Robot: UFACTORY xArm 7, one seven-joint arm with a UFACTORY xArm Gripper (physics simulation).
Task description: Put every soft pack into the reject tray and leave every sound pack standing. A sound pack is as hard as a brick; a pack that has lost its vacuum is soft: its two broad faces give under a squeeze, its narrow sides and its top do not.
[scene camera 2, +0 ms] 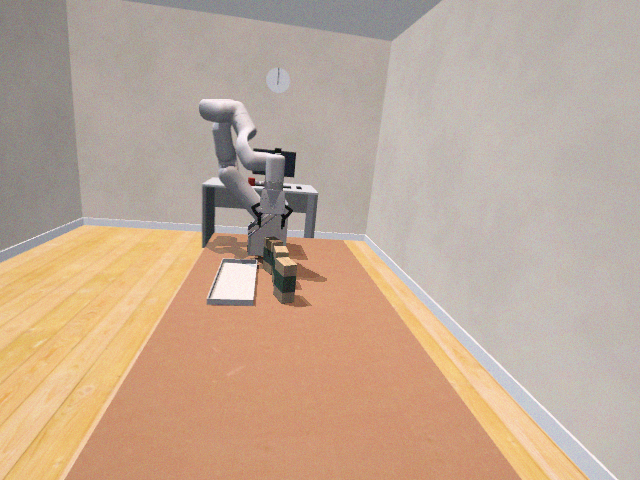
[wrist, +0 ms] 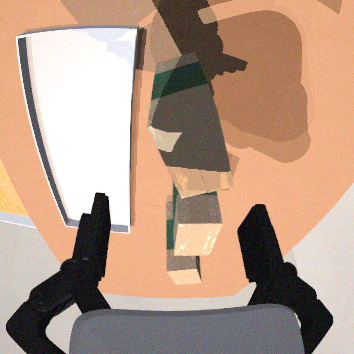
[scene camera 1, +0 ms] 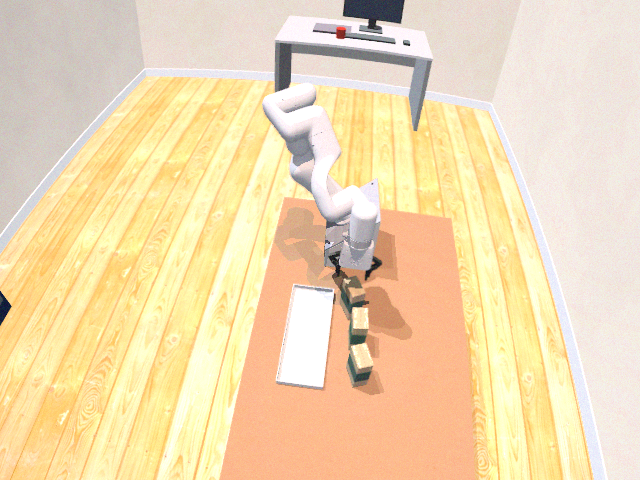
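Where they show: gripper, fingertip midpoint: (scene camera 2: 270,227) (wrist: 180,213) (scene camera 1: 352,275); arm's base, link origin: (scene camera 2: 264,216).
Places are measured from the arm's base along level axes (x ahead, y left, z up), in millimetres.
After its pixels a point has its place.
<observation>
Three tan packs with dark green bands stand upright in a row on the mat. The pack nearest the arm base (scene camera 1: 356,295) (scene camera 2: 268,254) {z -160, x 134, y 15 mm} (wrist: 192,120) is partly in the arm's shadow. The middle pack (scene camera 1: 359,325) {z -26, x 477, y 122 mm} (wrist: 198,235) {z -26, x 433, y 120 mm} and the pack farthest from the base (scene camera 1: 360,361) {z -27, x 604, y 146 mm} (scene camera 2: 284,279) {z -76, x 627, y 149 mm} (wrist: 184,263) {z -37, x 544, y 136 mm} follow; in the wrist view they overlap. The white reject tray (scene camera 1: 306,341) {z -164, x 494, y -39 mm} (scene camera 2: 233,281) {z -164, x 476, y -52 mm} (wrist: 82,125) {z -164, x 411, y -47 mm} lies beside the row and holds no pack. My gripper (scene camera 1: 352,275) {z 24, x 324, y 65 mm} (scene camera 2: 271,226) {z 24, x 324, y 65 mm} (wrist: 180,213) {z 24, x 324, y 65 mm} is open and empty, above the base-side end of the row. Softness cannot be seen.
The packs and tray rest on an orange-brown mat (scene camera 1: 413,403) {z -167, x 646, y 351 mm} (scene camera 2: 289,392) {z -167, x 1059, y 195 mm} over a wooden floor (scene camera 1: 129,310). The arm base (scene camera 2: 266,240) {z -90, x 134, y 17 mm} stands close behind the row. A desk (scene camera 1: 356,49) with a monitor (scene camera 1: 373,9) and a red cup (scene camera 1: 340,33) stands farther back.
</observation>
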